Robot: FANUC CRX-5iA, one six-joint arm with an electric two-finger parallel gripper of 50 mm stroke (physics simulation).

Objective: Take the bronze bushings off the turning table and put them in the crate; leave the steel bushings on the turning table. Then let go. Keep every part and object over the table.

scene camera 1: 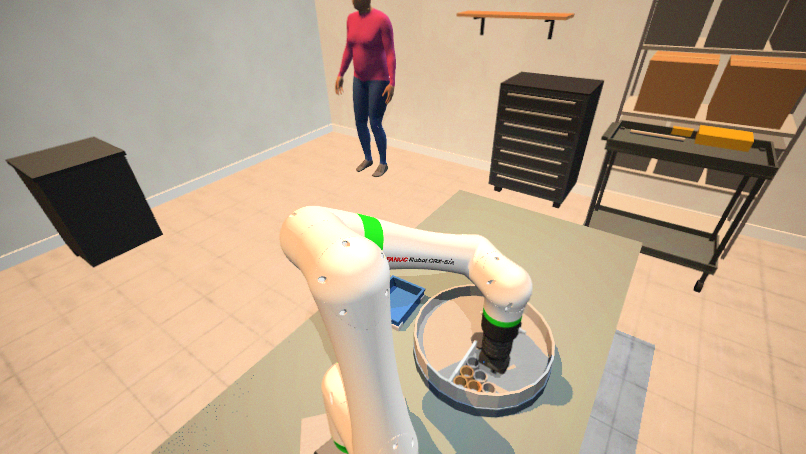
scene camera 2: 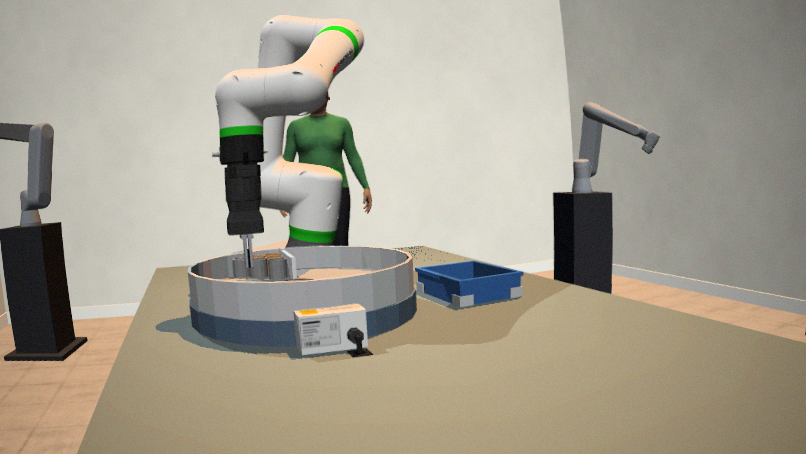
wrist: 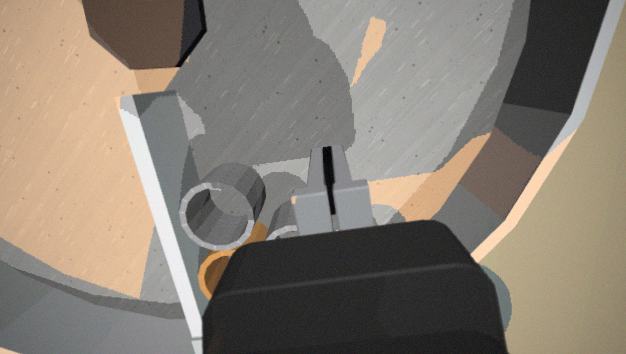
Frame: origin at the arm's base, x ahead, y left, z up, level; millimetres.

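Where they show: gripper, fingertip midpoint: [scene camera 1: 494, 370] [scene camera 2: 249, 267] [wrist: 329, 167].
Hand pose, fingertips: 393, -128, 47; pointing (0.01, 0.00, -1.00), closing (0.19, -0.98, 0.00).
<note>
After its pixels a point has its place, as x, y, z.
My gripper [scene camera 2: 248, 265] @(393, -128, 47) [wrist: 329, 167] @(393, -128, 47) is shut and empty, its fingertips low inside the turning table [scene camera 1: 501, 401] @(334, -191, 36) [scene camera 2: 248, 301] @(662, -109, 35) [wrist: 425, 65] @(444, -179, 18), close beside the bushing cluster. In scene camera 1 its body hides the fingers. Three bronze bushings, one of them here [scene camera 1: 460, 382] [wrist: 212, 274], stand packed with three steel bushings, one of them here [scene camera 1: 473, 361] @(380, -64, 37) [wrist: 247, 185] @(380, -85, 43), against a pale straight fence [scene camera 1: 463, 360] @(345, -52, 65) [scene camera 2: 289, 262] @(402, -45, 53) [wrist: 150, 190] @(383, -43, 65). In the wrist view the gripper body covers much of the cluster. The blue crate [scene camera 1: 406, 301] @(456, 297, -29) [scene camera 2: 489, 290] @(502, 327, -12) stands beside the turning table; no bushing shows in its visible part.
The turning table's raised rim surrounds the bushings and fingers. A dark hub [wrist: 140, 30] @(457, -27, 27) stands inside it. A white control box [scene camera 2: 318, 332] @(722, -5, -3) is at its outer side. Beyond the table are a person in pink [scene camera 1: 369, 45], a person in green [scene camera 2: 320, 140] and a cart [scene camera 1: 688, 155].
</note>
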